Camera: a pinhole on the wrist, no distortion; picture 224 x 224 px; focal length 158.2 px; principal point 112.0 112.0 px. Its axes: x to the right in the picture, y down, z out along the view. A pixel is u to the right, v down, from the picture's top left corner.
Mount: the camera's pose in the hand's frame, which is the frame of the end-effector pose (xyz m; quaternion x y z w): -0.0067 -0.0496 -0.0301 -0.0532 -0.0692 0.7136 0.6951
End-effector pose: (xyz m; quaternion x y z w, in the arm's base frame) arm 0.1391 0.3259 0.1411 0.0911 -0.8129 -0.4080 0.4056
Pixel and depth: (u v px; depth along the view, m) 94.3 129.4 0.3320
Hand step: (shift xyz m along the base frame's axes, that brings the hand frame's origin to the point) -0.1655 0.1558 -0.2264
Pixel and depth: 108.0 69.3 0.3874
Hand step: -0.3026 0.1601 -0.1564
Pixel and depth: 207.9 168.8 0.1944
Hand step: -0.0266 0.1833 -0.0715
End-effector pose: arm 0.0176 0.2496 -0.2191 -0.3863 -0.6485 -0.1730 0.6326
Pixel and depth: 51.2 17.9 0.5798
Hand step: -0.5861 0.3139 0.2187
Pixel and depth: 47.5 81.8 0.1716
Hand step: -0.1871 0.0226 0.0106
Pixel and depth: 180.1 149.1 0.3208
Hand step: -0.1465 0.2076 -0.1928
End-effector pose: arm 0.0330 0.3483 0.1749 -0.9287 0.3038 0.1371 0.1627
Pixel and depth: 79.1 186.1 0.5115
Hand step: -0.2157 0.4690 -0.2371
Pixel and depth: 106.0 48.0 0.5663
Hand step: 0.0551 0.2157 -0.5411
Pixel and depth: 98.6 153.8 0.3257
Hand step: -0.1038 0.2489 -0.1793
